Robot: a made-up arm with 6 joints.
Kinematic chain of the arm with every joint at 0, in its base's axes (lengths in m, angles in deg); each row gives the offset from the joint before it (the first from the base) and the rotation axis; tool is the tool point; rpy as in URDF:
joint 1: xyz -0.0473 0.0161 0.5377 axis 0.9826 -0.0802 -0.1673
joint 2: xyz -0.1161 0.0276 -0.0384 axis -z
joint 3: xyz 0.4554 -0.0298 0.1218 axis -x
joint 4: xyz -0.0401 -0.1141 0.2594 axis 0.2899 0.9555 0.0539
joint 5: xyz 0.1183 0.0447 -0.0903 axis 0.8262 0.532 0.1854
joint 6: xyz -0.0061 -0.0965 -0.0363 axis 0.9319 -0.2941 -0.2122
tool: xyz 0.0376 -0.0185 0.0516 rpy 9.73 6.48 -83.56
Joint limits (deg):
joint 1: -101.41..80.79
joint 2: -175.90..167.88
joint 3: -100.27..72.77
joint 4: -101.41..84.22
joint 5: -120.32..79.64
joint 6: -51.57..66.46
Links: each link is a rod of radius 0.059 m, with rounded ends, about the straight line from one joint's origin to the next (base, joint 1, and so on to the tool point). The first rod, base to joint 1, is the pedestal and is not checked.
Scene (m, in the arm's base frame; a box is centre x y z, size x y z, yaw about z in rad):
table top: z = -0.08
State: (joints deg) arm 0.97 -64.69 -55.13 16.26 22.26 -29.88
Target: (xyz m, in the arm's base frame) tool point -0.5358 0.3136 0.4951
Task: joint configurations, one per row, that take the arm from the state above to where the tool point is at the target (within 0.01 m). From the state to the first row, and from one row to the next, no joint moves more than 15 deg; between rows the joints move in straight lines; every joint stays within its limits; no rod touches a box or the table.
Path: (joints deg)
1: -0.86 -77.56 -57.16 19.79 24.72 -30.08
2: -2.70 -90.44 -59.20 23.32 27.18 -30.28
3: -4.53 -103.31 -61.23 26.84 29.65 -30.48
4: -6.37 -116.19 -63.27 30.37 32.11 -30.68
5: -8.20 -129.06 -65.30 33.90 34.57 -30.88
6: -10.03 -141.93 -67.34 37.43 37.03 -31.09
7: -11.87 -154.81 -69.37 40.95 39.50 -31.29

